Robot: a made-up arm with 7 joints.
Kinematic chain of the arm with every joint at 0, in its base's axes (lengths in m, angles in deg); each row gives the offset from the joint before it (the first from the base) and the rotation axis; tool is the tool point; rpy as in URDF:
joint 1: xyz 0.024 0 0.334 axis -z
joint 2: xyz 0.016 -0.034 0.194 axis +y
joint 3: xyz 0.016 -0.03 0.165 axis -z
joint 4: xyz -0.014 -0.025 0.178 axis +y
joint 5: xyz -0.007 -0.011 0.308 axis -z
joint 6: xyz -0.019 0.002 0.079 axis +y
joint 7: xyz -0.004 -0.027 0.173 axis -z
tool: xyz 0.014 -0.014 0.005 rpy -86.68 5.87 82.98
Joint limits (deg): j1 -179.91..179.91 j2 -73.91..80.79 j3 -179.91..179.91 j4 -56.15..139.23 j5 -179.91..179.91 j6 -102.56..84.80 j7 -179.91..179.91
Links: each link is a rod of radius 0.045 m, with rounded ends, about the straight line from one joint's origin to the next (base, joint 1, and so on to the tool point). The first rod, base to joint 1, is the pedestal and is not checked.
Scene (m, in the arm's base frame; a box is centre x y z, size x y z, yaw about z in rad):
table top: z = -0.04
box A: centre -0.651 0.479 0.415 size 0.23 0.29 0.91 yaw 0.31
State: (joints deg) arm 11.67 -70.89 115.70 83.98 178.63 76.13 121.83
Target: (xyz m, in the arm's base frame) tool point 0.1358 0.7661 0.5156
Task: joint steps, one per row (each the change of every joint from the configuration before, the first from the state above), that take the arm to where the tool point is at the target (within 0.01 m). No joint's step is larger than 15 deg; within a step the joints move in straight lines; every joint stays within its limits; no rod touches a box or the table.
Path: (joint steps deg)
1: 13.45 -0.60 10.26 8.93 0.26 1.73 -0.16
2: 13.44 -0.61 10.25 8.93 0.25 1.74 -0.16
3: 13.45 -0.60 10.26 8.93 0.26 1.73 -0.17
4: 13.45 -0.61 10.26 8.93 0.25 1.74 -0.16
5: 13.45 -0.60 10.25 8.93 0.26 1.73 -0.16
6: 5.19 0.00 -3.35 -12.59 -2.95 -1.48 0.43
7: 5.20 0.00 -3.35 -12.58 -2.96 -1.48 0.43
8: 5.19 0.00 -3.35 -12.58 -2.95 -1.48 0.44
9: 5.20 0.00 -3.35 -12.58 -2.96 -1.48 0.43
10: 5.19 0.00 -3.35 -12.59 -2.95 -1.48 0.43
11: 5.20 0.00 -3.35 -12.58 -2.96 -1.48 0.43

